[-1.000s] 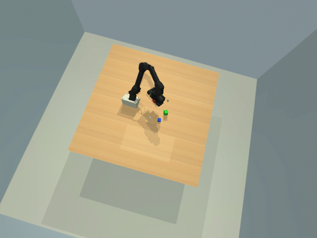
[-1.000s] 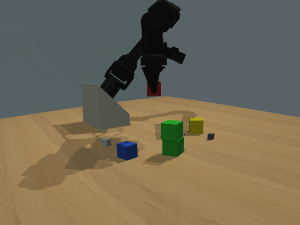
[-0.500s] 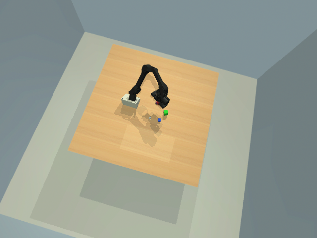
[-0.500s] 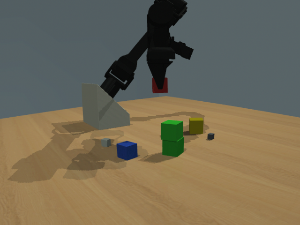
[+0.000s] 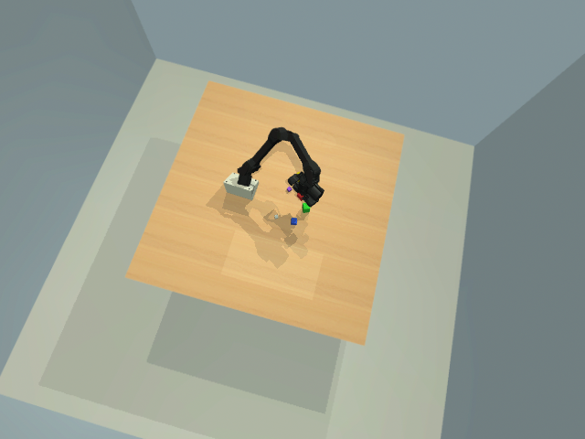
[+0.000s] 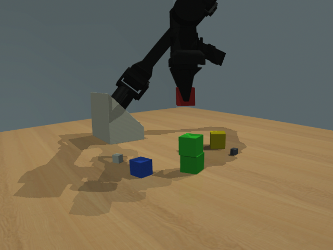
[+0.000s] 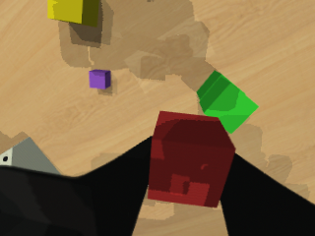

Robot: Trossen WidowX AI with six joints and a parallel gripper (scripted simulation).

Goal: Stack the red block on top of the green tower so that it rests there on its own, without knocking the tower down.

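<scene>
My gripper tip is 40 mm short of the green block, 30 mm to the left of it and 80 mm above it. The rest, counted from my gripper tip: blue block 10 mm behind, 110 mm to the right, 120 mm below; then small purple cube 70 mm behind, 80 mm to the left, 130 mm below; then red block 10 mm above.
</scene>
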